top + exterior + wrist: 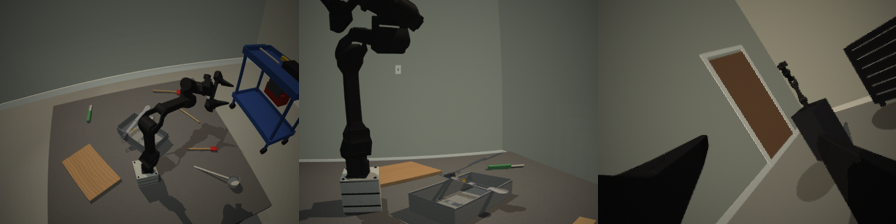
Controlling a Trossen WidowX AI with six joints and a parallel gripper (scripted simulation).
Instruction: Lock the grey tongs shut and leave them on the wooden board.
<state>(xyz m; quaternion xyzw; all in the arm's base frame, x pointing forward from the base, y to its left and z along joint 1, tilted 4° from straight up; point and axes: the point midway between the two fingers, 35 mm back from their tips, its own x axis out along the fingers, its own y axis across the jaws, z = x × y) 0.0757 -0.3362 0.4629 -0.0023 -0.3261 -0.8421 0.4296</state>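
Now: gripper tip 53 cm above the grey roasting tin, 40 cm to the right of it and 28 cm short of it. Round my gripper tip: yellow mark 49 cm below, 46 cm to the left, 28 cm ahead; wooden board 76 cm to the left, 55 cm below, 2 cm ahead.
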